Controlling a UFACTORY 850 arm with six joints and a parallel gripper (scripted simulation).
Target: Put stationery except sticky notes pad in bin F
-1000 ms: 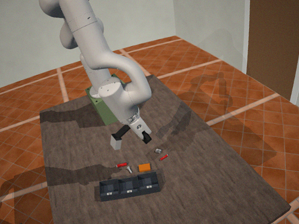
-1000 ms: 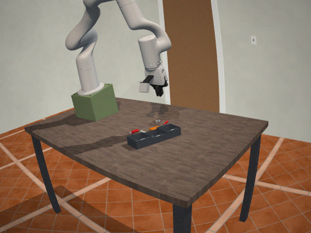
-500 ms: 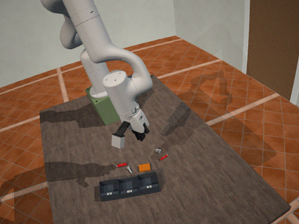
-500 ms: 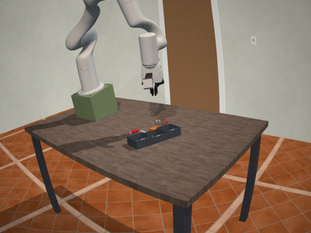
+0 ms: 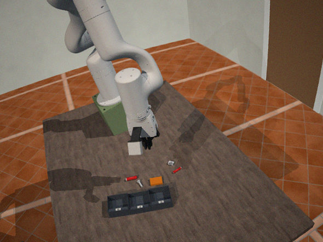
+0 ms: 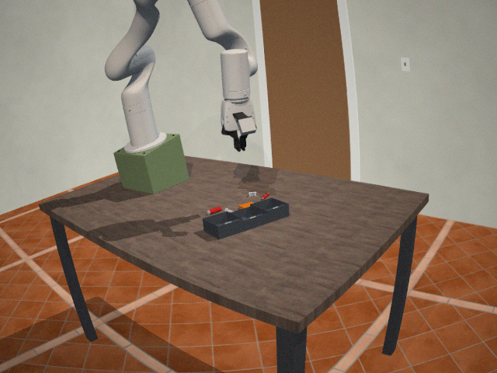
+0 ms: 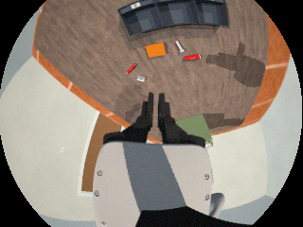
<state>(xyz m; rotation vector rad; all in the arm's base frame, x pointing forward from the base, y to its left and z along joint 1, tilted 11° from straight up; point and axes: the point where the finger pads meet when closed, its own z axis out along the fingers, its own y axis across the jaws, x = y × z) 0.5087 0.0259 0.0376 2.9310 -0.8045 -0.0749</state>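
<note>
Now: the dark three-compartment bin 10 cm ahead of my hand, 10 cm to the right of it and 19 cm below it. Round my hand: silver bolt (1 cm behind, 6 cm to the right, 20 cm below); then red marker (5 cm behind, 9 cm to the right, 20 cm below); then orange sticky-note pad (1 cm ahead, 20 cm below).
</note>
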